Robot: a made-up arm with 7 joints.
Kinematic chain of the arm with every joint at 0, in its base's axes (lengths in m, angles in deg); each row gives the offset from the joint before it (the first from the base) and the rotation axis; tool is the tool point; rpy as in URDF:
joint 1: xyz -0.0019 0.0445 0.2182 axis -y
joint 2: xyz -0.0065 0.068 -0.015 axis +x
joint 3: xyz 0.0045 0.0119 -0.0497 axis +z
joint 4: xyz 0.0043 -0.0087 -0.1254 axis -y
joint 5: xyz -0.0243 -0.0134 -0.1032 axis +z
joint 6: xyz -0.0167 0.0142 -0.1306 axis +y
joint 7: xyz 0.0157 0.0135 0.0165 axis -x
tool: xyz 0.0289 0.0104 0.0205 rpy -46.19 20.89 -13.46
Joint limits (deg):
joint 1: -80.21..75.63
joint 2: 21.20..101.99
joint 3: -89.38..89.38
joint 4: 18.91..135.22
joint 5: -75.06..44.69
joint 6: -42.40..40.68
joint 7: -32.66..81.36
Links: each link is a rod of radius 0.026 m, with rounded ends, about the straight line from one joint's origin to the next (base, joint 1, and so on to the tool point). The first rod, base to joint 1, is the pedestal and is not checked.
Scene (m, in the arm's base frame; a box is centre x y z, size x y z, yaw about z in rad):
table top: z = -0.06
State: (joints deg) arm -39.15 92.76 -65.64 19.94 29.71 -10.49 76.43
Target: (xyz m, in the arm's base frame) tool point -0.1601 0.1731 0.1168
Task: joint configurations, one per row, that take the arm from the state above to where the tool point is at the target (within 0.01 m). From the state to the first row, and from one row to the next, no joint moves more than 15 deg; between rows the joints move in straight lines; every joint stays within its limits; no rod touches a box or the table.
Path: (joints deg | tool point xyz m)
1: -42.98 92.29 -69.03 34.59 25.45 -10.91 75.81 | -0.0041 0.4798 0.1164
2: -46.82 91.82 -72.42 49.24 21.18 -11.34 75.18 | -0.0435 0.4455 0.0744
3: -50.65 91.34 -75.81 63.90 16.92 -11.76 74.56 | -0.0860 0.3989 0.0505
4: -54.48 90.87 -79.21 78.55 12.66 -12.18 73.93 | -0.1246 0.3440 0.0457
5: -58.31 90.40 -82.60 93.20 8.39 -12.60 73.31 | -0.1528 0.2849 0.0583
6: -62.15 89.93 -85.99 107.85 4.13 -13.03 72.68 | -0.1656 0.2265 0.0840
7: -65.98 89.45 -89.38 122.50 -0.13 -13.45 72.06 | -0.1601 0.1731 0.1168

